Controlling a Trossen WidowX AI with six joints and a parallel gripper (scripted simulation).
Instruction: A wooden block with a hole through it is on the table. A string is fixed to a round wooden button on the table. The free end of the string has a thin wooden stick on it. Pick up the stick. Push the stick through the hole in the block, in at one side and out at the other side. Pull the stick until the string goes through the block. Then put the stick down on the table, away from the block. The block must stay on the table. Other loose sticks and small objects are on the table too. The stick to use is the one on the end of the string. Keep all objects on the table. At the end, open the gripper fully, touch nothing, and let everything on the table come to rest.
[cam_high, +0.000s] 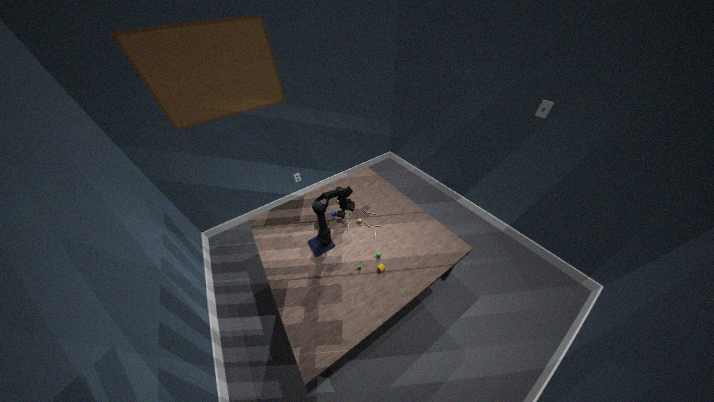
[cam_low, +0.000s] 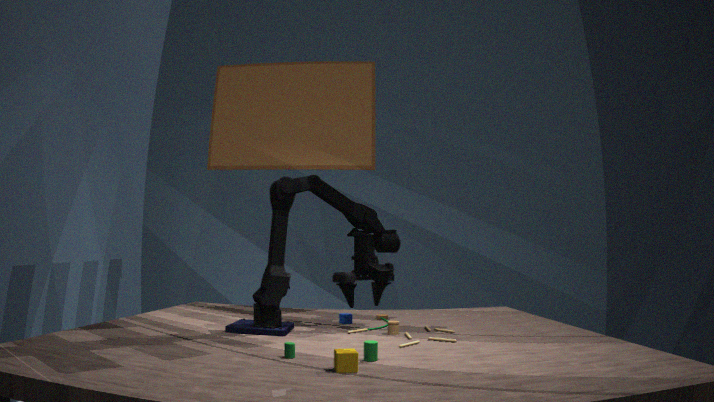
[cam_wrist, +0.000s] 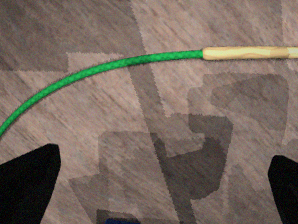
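My gripper tip is 60 mm to the left of the thin wooden stick and 60 mm above it. Also, from my gripper tip: blue block (70 mm behind, 100 mm to the left, 50 mm below); then tan wooden cylinder (90 mm ahead, 80 mm to the right, 50 mm below); then round wooden button (20 mm ahead, 240 mm to the left, 60 mm below).
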